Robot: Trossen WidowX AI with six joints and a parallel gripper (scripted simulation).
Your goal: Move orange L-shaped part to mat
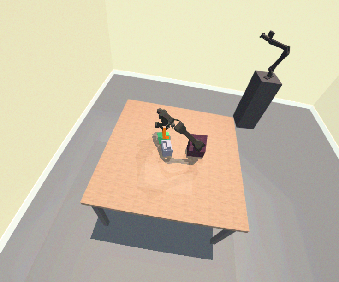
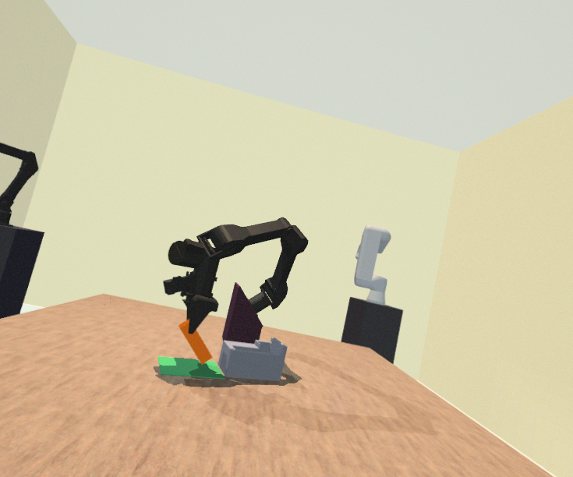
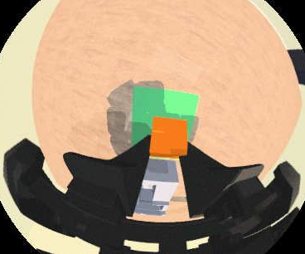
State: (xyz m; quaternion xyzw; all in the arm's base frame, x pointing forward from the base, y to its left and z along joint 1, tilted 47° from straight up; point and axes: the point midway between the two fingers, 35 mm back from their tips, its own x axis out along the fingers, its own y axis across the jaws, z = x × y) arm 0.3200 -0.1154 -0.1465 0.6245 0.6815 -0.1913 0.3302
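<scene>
The green mat is 100 mm below my gripper tip, 20 mm to the left of it and 10 mm behind it. The rest, counted from my gripper tip: orange L-shaped part: 30 mm to the left, 30 mm below, 20 mm behind.
</scene>
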